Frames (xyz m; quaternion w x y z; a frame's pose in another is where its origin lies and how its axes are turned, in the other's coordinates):
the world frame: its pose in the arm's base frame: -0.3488 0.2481 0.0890 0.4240 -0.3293 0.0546 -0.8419
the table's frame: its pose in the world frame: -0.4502 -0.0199 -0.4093 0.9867 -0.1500 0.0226 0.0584
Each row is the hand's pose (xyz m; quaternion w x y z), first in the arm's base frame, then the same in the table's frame.
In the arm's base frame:
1: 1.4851 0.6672 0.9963 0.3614 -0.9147 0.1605 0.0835
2: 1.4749 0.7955 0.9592 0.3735 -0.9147 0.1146 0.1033
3: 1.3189 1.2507 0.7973 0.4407 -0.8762 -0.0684 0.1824
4: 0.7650 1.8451 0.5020 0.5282 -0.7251 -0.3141 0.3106
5: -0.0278 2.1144 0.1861 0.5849 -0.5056 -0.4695 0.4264
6: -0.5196 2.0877 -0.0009 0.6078 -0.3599 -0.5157 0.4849
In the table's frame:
1: -0.2493 -0.0249 2.3815 0.4520 -0.3956 -0.7757 0.1935
2: -0.3666 -0.0789 2.3458 0.4315 -0.3584 -0.8046 0.1946
3: -0.7492 -0.3130 2.1081 0.3435 -0.1869 -0.8930 0.2227
4: -1.1493 -0.7464 1.4761 0.1701 0.0792 -0.9390 0.2882
5: -1.1982 -1.1067 0.6584 0.0124 -0.2924 0.8813 -0.3711
6: -1.0651 -1.2264 0.1629 0.1130 -0.3865 0.8094 -0.4274

